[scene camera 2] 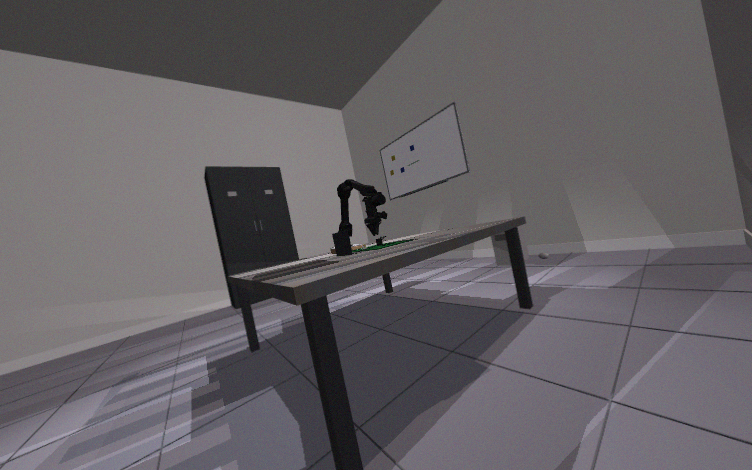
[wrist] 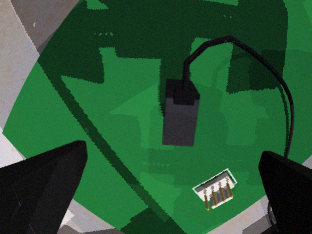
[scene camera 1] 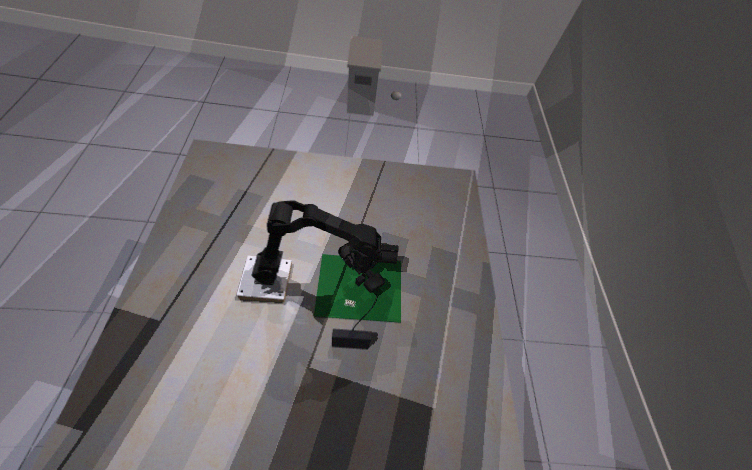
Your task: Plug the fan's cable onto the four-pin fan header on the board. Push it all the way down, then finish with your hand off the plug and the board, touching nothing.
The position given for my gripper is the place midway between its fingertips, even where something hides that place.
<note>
My gripper [scene camera 1: 358, 276] is open, with nothing in its grasp. I also see a black fan plug [wrist: 181, 107] and a green board [wrist: 101, 78].
My gripper shows as well in the wrist view [wrist: 177, 157].
</note>
